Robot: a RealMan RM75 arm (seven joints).
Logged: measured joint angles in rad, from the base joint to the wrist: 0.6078, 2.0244, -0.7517, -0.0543, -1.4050, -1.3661, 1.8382; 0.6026, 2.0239, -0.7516, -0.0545, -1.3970, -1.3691, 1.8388; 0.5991, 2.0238, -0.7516, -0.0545, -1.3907, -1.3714, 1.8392; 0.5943, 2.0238, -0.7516, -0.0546, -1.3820, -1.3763, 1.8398; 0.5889, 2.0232, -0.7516, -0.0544, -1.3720, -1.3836, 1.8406; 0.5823, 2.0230, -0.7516, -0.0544, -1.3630, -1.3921, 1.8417; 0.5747, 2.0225, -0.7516, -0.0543, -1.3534, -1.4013, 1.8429; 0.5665, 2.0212, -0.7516, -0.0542, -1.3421, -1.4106, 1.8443; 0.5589, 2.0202, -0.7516, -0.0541, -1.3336, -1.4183, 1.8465; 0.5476, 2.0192, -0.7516, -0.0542, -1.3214, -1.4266, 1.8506; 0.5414, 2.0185, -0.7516, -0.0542, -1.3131, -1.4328, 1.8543
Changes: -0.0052, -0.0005, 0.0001, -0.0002, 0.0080, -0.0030, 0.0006; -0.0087, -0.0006, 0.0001, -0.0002, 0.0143, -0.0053, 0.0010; -0.0135, -0.0006, 0.0001, -0.0003, 0.0230, -0.0102, 0.0016; -0.0189, -0.0012, 0.0001, -0.0001, 0.0330, -0.0175, 0.0024; -0.0255, -0.0014, 0.0001, -0.0001, 0.0420, -0.0260, 0.0035; -0.0331, -0.0019, 0.0001, 0.0000, 0.0516, -0.0352, 0.0047; -0.0413, -0.0032, 0.0001, 0.0001, 0.0629, -0.0445, 0.0061; -0.0489, -0.0042, 0.0001, 0.0002, 0.0714, -0.0522, 0.0083; -0.0602, -0.0052, 0.0001, 0.0001, 0.0836, -0.0605, 0.0124; -0.0664, -0.0059, 0.0001, 0.0001, 0.0919, -0.0667, 0.0161
